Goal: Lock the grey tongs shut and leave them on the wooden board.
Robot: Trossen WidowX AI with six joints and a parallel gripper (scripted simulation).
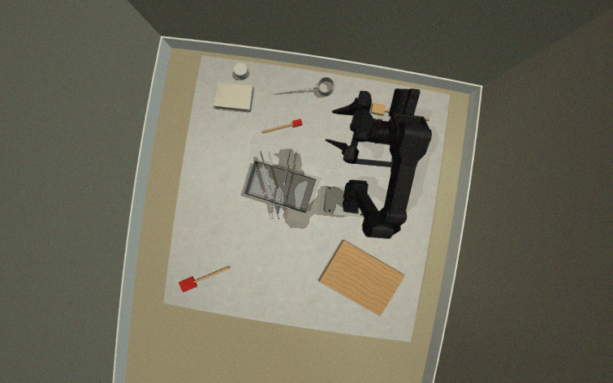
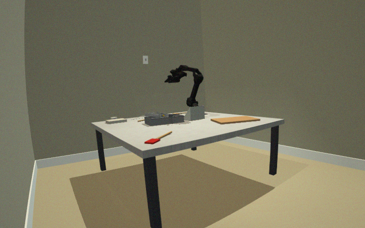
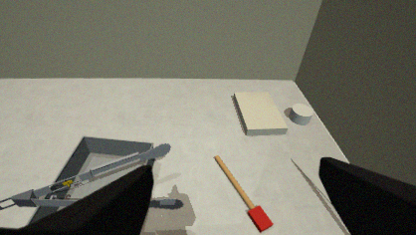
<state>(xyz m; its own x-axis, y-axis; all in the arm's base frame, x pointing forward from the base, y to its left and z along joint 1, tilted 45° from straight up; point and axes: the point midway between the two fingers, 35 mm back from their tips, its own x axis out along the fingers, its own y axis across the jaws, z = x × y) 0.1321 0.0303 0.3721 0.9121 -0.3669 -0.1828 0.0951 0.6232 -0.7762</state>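
The roasting tin lies 160 mm ahead of my gripper tip, 200 mm to the left of it and 330 mm below it. Also, from my gripper tip: white cylinder (440 mm ahead, 350 mm to the right, 340 mm below); then cream block (460 mm ahead, 220 mm to the right, 340 mm below); then black spatula (340 mm behind, 10 mm to the left, 350 mm below).
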